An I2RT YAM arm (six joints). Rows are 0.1 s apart.
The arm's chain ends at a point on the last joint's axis. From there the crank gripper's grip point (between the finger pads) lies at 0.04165 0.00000 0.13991 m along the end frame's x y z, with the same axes.
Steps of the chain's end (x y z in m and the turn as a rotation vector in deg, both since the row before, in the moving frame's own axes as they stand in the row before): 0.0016 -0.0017 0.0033 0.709 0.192 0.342; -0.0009 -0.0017 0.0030 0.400 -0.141 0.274; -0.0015 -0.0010 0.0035 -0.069 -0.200 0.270; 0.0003 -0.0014 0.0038 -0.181 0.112 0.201; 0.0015 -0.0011 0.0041 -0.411 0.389 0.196; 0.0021 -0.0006 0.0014 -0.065 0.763 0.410; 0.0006 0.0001 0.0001 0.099 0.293 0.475; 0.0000 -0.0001 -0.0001 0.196 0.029 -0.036; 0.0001 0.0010 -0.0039 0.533 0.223 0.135; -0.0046 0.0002 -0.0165 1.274 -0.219 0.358
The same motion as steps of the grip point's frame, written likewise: 0.0021 -0.0032 0.0032 0.709 0.192 0.342; -0.0012 -0.0025 0.0031 0.400 -0.141 0.274; -0.0020 -0.0006 0.0036 -0.069 -0.200 0.270; 0.0006 -0.0008 0.0037 -0.181 0.112 0.201; 0.0024 0.0000 0.0038 -0.411 0.389 0.196; 0.0040 -0.0001 0.0008 -0.065 0.763 0.410; 0.0013 0.0002 -0.0001 0.099 0.293 0.475; 0.0001 -0.0006 -0.0001 0.196 0.029 -0.036; 0.0006 -0.0002 -0.0041 0.533 0.223 0.135; -0.0051 -0.0027 -0.0164 1.274 -0.219 0.358
